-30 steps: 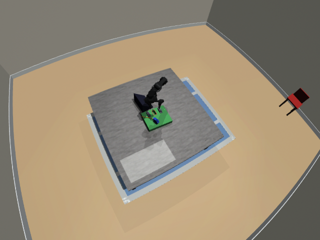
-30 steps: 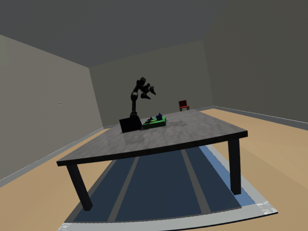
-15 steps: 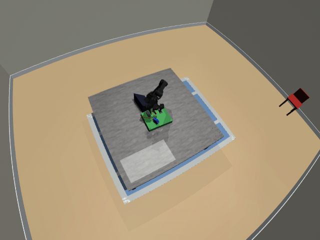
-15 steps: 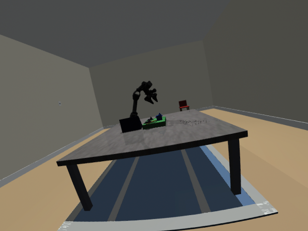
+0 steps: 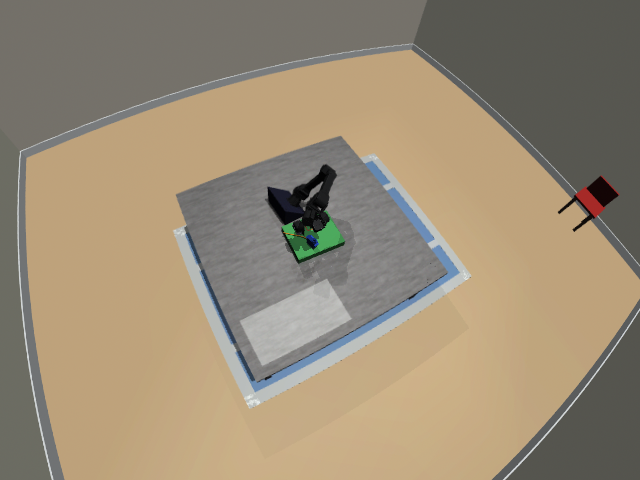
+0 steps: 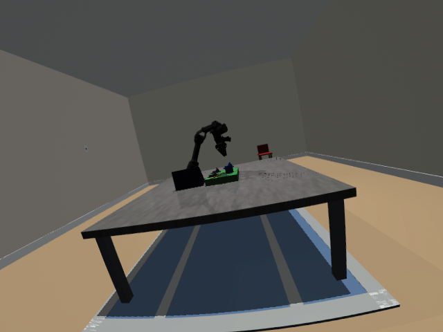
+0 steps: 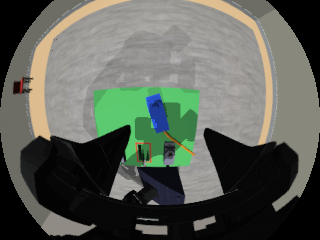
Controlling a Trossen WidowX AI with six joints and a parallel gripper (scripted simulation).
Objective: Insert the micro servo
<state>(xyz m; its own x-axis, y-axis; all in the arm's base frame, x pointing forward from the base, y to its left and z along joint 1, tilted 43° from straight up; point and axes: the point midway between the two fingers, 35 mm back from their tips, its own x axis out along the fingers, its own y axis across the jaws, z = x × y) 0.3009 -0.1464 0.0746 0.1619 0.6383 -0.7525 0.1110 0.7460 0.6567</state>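
The green deck is 16 cm below my gripper tip, 5 cm to the left of it and 1 cm behind it.
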